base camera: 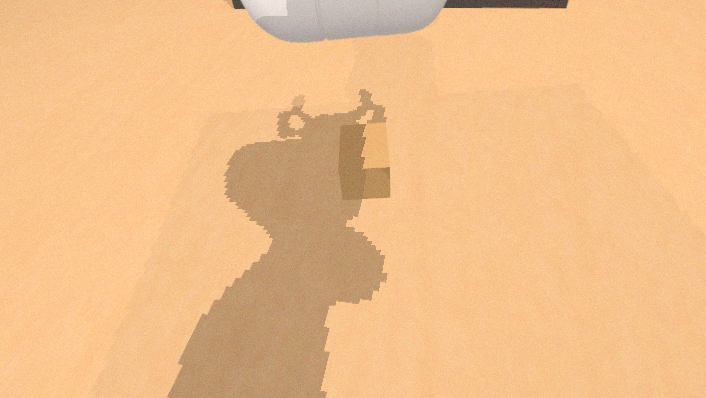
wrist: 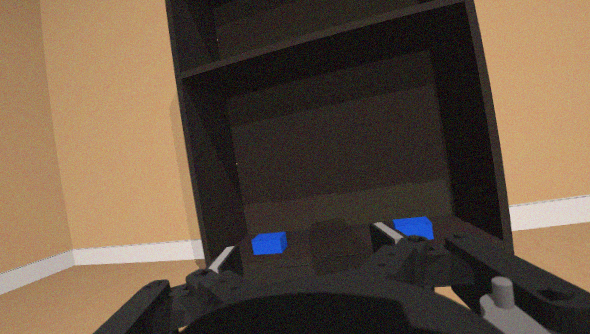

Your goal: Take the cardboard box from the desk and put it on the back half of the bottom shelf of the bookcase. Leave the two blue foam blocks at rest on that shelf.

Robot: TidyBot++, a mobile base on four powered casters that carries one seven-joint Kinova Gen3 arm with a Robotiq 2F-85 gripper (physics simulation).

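Frame: origin at the arm's base, x ahead, y right, z down, level; millimetres.
Seen in the pictures: gripper, between the fingertips: [wrist: 306, 249].
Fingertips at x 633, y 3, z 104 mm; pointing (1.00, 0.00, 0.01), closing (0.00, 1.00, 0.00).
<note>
Offsets run from my fingertips to a thing's middle. Level surfaces: height alone.
The cardboard box @(dx -141, dy +0, dz +268 mm) [base camera: 376, 145] stands on the floor in front of the bookcase [base camera: 510, 2] [wrist: 489, 100], partly in the arm's shadow. It does not show in the wrist view. One blue foam block @(dx +575, dy -112, dz +170 mm) [wrist: 268, 244] lies toward the left on the dark bottom shelf [wrist: 300, 260]; the other blue foam block @(dx +488, dy +293, dz +170 mm) [wrist: 414, 228] lies toward the right, partly hidden behind a finger. My gripper [wrist: 306, 249] is open and empty, with its fingers spread, and faces the bookcase's lower bay. In the base camera view the fingers are hidden or out of the picture.
The pale arm [base camera: 350, 20] crosses the top of the base camera view, above and beyond the box. A dark shadow of the arm lies on the floor @(dz +293 mm) [base camera: 500, 300]. The bookcase has side panels and a higher shelf @(dz -363 mm) [wrist: 320, 41]. Tan walls [wrist: 115, 125] with white baseboards [wrist: 135, 252] stand around it.
</note>
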